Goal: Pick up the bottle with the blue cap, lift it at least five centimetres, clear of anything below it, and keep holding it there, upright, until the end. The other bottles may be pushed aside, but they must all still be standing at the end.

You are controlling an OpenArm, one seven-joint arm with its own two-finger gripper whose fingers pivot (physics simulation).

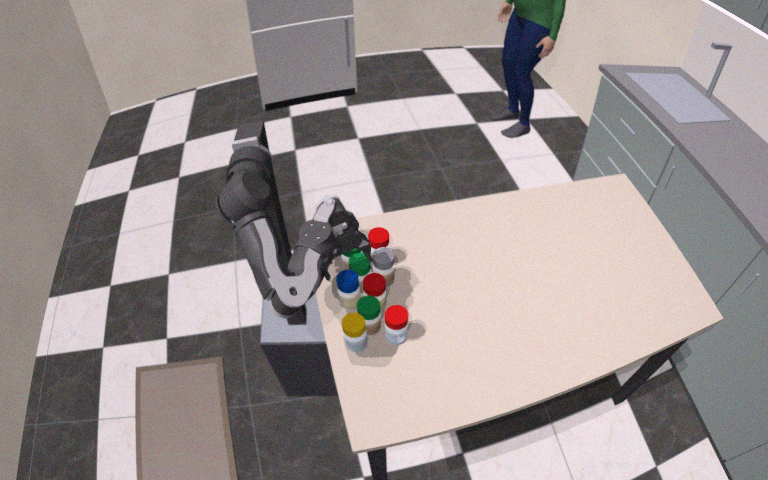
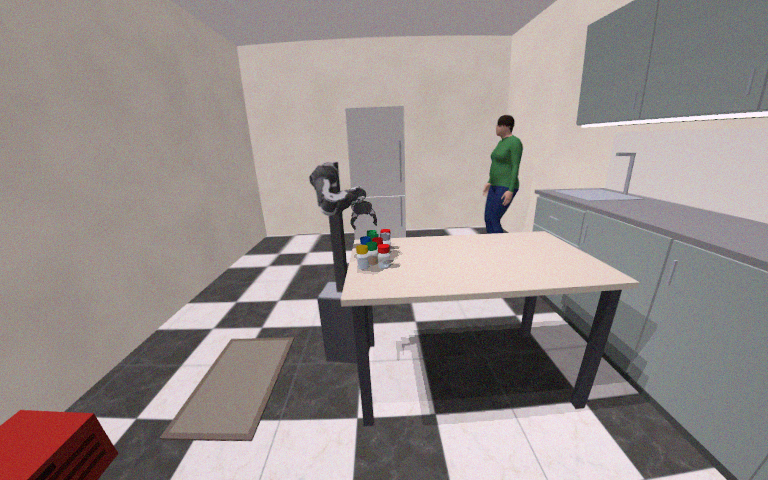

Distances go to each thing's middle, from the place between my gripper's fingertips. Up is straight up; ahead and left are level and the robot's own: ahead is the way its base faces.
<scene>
The blue-capped bottle [image 1: 348, 286] is 11 cm below my hand. The rest, counted from my hand: robot arm pedestal [image 1: 304, 369] 19 cm behind, 13 cm to the left, 68 cm below.
</scene>
